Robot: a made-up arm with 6 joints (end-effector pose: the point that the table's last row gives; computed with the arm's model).
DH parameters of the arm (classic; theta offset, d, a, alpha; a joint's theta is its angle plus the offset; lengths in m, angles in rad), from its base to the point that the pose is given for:
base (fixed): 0 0.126 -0.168 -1.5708
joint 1: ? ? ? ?
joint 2: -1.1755 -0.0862 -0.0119 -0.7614
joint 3: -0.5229 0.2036 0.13 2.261
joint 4: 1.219 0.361 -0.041 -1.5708
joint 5: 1.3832 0 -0.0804 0
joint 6: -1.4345 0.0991 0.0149 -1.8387
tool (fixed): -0.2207 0.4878 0 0
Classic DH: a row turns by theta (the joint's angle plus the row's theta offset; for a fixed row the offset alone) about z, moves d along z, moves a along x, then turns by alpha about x.
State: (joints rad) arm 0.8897 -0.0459 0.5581 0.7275 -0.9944 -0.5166
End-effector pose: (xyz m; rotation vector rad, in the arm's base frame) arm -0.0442 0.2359 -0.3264 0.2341 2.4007 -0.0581
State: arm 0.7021 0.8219 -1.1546 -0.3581 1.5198 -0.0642
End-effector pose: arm -0.4386 0.1951 0.3434 -0.3904 -0.1748 -0.3649
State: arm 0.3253 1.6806 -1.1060 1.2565 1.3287 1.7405
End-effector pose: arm -0.5251 0.7516 -0.1883 -1.4968 -1.3244 -0.4064
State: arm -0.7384 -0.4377 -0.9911 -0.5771 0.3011 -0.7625
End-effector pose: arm 0.0916 0.0321 0.3213 -1.0254 0.2263 -0.9245
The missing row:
joint 1: -1.5708 0.123 0.021 -1.5708
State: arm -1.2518 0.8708 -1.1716 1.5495 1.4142 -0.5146
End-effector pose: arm 0.0236 0.3345 0.3544 -0.1744 -0.5639 -2.4666
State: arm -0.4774 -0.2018 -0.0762 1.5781 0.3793 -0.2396
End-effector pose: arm -0.1036 0.2563 0.3176 -0.0467 -0.4177 -1.9486
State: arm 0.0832 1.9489 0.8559 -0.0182 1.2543 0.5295
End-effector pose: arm -0.4709 0.3583 0.4268 -1.9694 0.6892 2.2586
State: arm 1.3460 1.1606 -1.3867 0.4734 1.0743 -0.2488
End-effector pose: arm -0.0953 0.3329 0.1148 -1.3153 1.2433 -0.3790
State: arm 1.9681 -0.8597 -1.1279 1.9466 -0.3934 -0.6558
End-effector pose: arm 0.1778 0.0547 0.1846 -1.7989 -0.0011 -1.3074
